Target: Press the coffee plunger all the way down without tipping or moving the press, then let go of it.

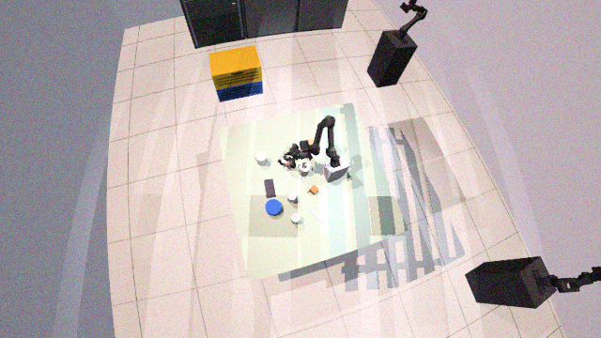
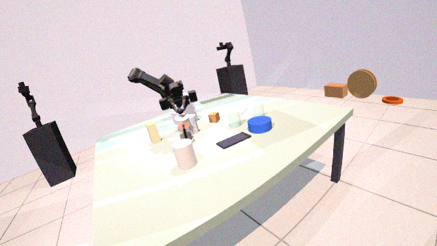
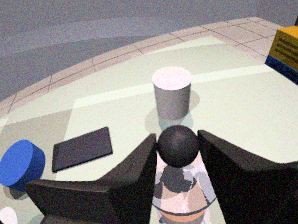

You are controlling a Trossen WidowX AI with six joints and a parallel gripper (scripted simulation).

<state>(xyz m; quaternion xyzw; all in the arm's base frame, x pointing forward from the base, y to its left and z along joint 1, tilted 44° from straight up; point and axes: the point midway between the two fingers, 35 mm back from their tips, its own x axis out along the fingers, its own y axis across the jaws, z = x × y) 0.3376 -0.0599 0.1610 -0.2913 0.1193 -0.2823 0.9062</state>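
The coffee press lies 1 cm behind my gripper tip and 9 cm below it. From my gripper tip the other things lie so: tan cylinder: 25 cm behind, 10 cm to the right, 12 cm below; black slab: 16 cm ahead, 15 cm to the left, 17 cm below; orange cube: 16 cm behind, 27 cm to the left, 15 cm below.
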